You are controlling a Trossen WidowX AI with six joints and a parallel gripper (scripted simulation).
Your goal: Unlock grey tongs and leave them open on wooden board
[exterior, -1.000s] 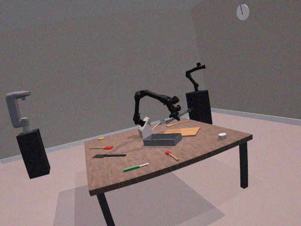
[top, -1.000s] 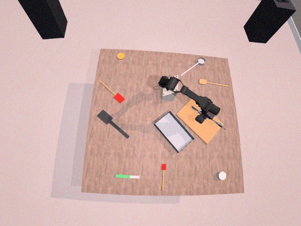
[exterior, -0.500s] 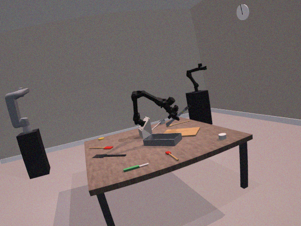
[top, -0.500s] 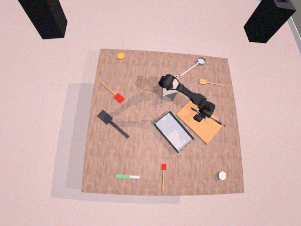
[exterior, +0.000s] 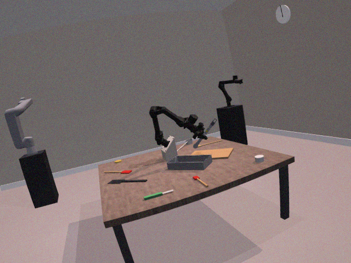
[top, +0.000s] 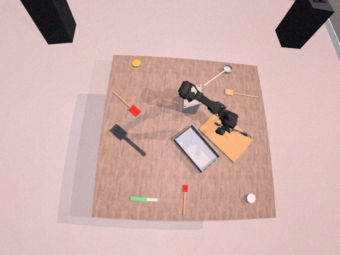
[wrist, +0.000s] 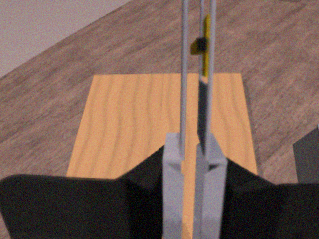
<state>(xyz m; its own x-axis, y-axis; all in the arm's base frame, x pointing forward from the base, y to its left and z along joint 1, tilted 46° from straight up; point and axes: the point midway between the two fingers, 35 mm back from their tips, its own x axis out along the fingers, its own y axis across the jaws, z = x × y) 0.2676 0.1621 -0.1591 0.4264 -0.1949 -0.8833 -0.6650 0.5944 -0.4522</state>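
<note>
My gripper tip is now 14 cm above the board, 2 cm to the right of it and 2 cm past it. From my gripper tip the other things lie so: grey roasting tin 23 cm to the right, 12 cm below, 7 cm ahead; tong arm 3 cm above, 2 cm to the right, 2 cm behind; black lock piece 7 cm above, 1 cm to the left, 1 cm ahead.
</note>
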